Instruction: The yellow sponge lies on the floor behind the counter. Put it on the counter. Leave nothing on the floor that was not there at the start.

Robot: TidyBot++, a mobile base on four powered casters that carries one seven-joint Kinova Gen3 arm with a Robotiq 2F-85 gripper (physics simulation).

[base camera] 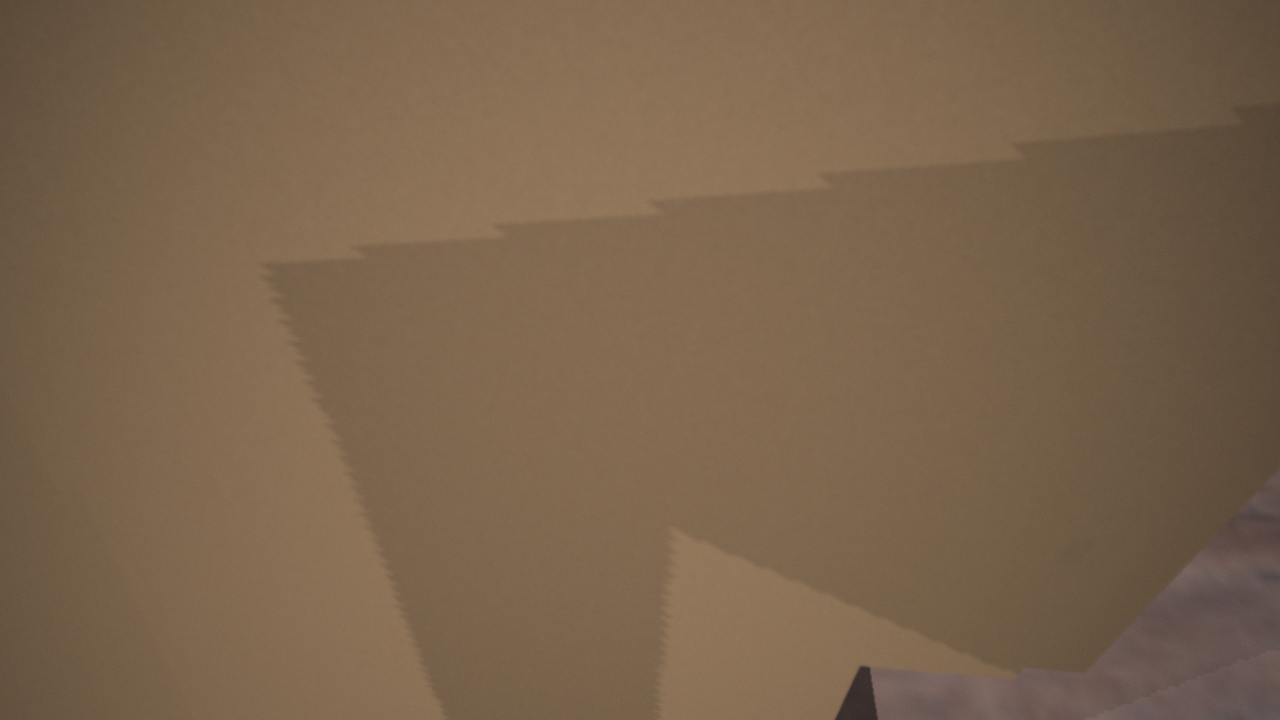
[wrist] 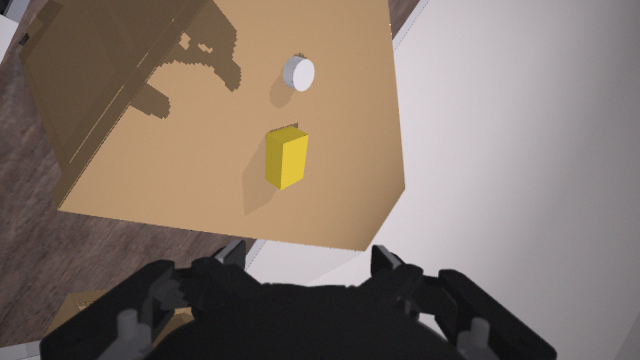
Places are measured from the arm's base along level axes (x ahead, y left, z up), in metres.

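Where they show: gripper, fingertip midpoint: [wrist: 308,256].
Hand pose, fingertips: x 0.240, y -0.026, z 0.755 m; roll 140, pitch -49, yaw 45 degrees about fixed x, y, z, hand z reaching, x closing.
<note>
After its pixels a point has its place.
The yellow sponge [wrist: 287,157] @(y 0.014, x 0.427, z 0.559 m) rests on the tan counter [wrist: 200,185] @(y -0.088, x 0.331, z 0.514 m), right of its middle in the wrist view, and casts a shadow to its left. My gripper [wrist: 308,256] @(y -0.026, x 0.240, z 0.755 m) is open with nothing between its fingers. The fingertips are apart from the sponge, which shows beyond them. The base camera view does not show the sponge or the gripper; a tan panel with shadows fills most of it.
A white round object [wrist: 300,74] @(y 0.140, x 0.374, z 0.538 m) is on the counter beyond the sponge. A pale wall [wrist: 515,150] @(y 0.881, x 2.176, z 1.050 m) stands at the right. Brown floor [wrist: 25,150] @(y -0.460, x 0.308, z -0.396 m) [base camera: 1199,617] @(y -0.295, x 0.281, z -0.396 m) shows beside the counter. Part of another tan object [wrist: 62,317] @(y -1.290, x 0.633, z -0.335 m) shows at the lower left.
</note>
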